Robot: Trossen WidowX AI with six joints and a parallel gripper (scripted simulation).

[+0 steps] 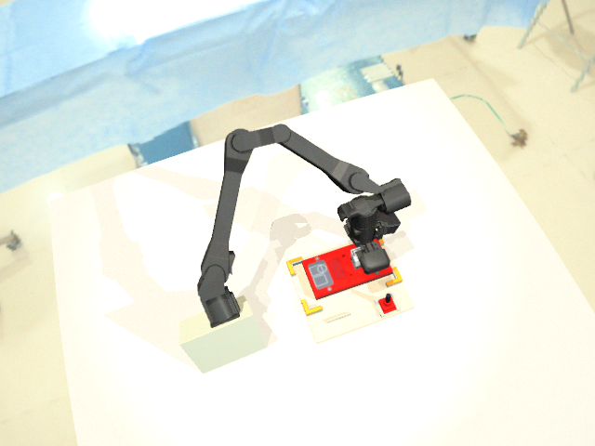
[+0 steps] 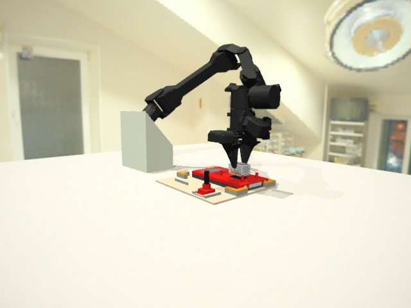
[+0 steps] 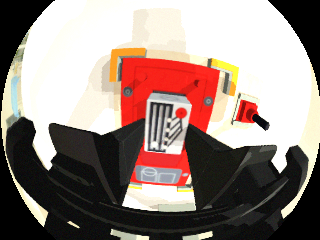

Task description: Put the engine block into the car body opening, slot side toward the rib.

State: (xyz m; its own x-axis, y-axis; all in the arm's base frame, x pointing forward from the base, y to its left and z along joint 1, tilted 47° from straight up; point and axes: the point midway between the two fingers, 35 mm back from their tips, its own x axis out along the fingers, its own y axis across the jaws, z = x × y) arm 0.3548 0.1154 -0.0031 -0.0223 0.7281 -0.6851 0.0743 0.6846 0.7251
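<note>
My gripper tip is 1 cm above the engine block. From my gripper tip the other things lie so: black post 13 cm to the right, 2 cm below.
</note>
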